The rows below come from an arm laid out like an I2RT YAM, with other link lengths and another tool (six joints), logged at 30 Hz.
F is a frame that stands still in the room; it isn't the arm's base.
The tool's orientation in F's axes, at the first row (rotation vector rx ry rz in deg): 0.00, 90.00, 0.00
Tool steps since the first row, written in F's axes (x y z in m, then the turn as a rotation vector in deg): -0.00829, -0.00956, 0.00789, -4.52, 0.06, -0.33; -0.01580, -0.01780, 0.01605, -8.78, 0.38, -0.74; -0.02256, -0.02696, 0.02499, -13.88, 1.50, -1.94; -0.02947, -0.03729, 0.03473, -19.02, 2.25, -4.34; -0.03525, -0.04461, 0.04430, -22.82, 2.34, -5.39; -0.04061, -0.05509, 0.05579, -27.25, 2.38, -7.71; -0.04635, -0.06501, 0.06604, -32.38, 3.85, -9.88; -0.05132, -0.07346, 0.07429, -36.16, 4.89, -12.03; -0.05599, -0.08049, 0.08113, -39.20, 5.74, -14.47; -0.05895, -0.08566, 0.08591, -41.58, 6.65, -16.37
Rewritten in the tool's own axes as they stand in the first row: -0.00789, -0.00956, -0.00829, 0.33, 0.06, -4.52; -0.01605, -0.01780, -0.01580, 0.74, 0.38, -8.78; -0.02499, -0.02696, -0.02256, 1.94, 1.50, -13.88; -0.03473, -0.03729, -0.02947, 4.34, 2.25, -19.02; -0.04430, -0.04461, -0.03525, 5.39, 2.34, -22.82; -0.05579, -0.05509, -0.04061, 7.71, 2.38, -27.25; -0.06604, -0.06501, -0.04635, 9.88, 3.85, -32.38; -0.07429, -0.07346, -0.05132, 12.03, 4.89, -36.16; -0.08113, -0.08049, -0.05599, 14.47, 5.74, -39.20; -0.08591, -0.08566, -0.05895, 16.37, 6.65, -41.58
